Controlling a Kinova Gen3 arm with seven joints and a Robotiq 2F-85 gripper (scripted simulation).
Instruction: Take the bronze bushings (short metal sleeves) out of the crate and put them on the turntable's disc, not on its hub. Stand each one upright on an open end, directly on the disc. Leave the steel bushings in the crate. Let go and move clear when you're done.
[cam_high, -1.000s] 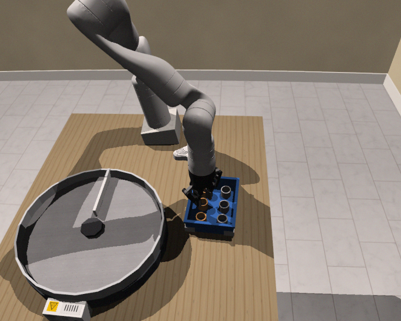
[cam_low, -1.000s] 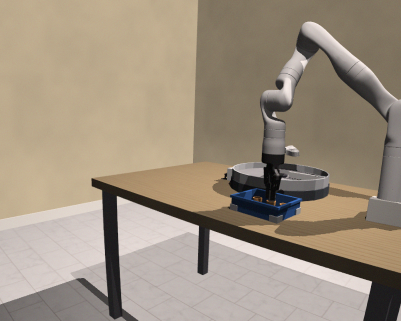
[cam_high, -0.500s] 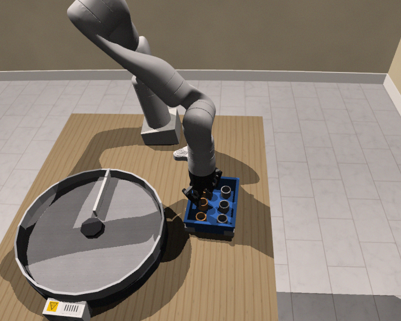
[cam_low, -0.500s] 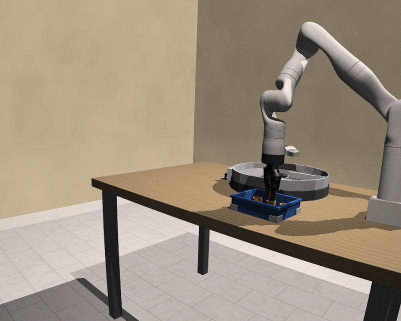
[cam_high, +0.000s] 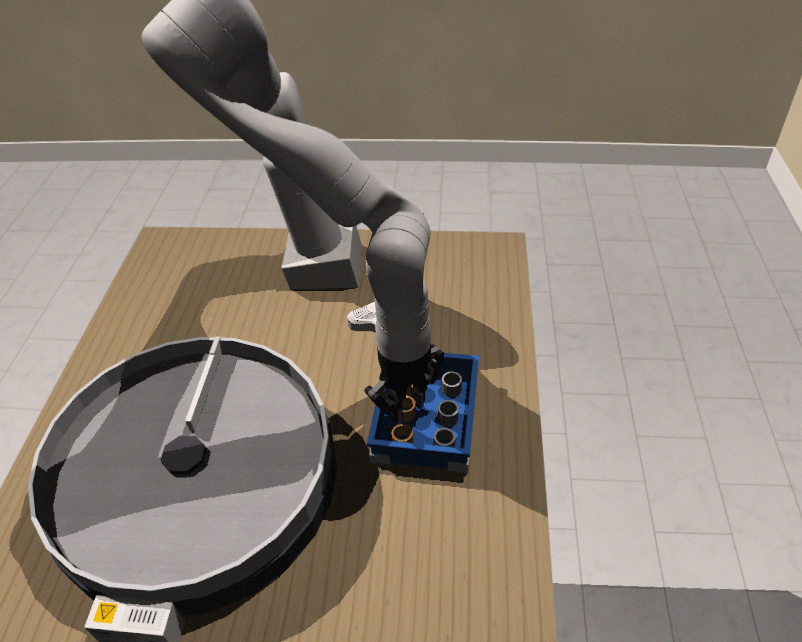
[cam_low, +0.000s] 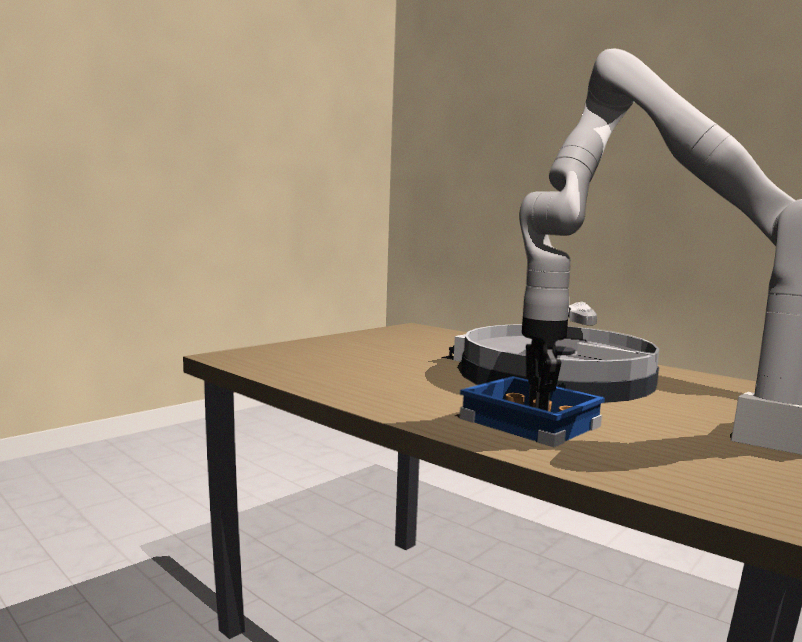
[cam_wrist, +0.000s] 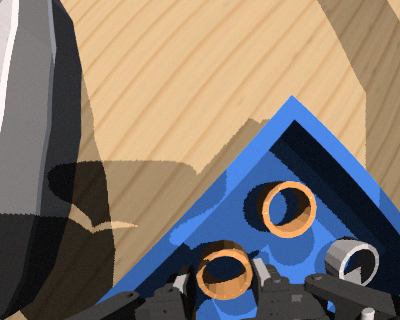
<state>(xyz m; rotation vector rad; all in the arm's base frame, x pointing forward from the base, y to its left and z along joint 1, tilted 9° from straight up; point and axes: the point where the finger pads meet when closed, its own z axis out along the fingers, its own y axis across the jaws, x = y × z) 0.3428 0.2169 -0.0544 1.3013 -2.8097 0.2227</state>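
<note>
The blue crate is 30 mm to the left of my hand, 10 mm below it and 10 mm behind it. Round my hand: grey turntable disc: 300 mm to the right, 150 mm ahead, 20 mm above.
</note>
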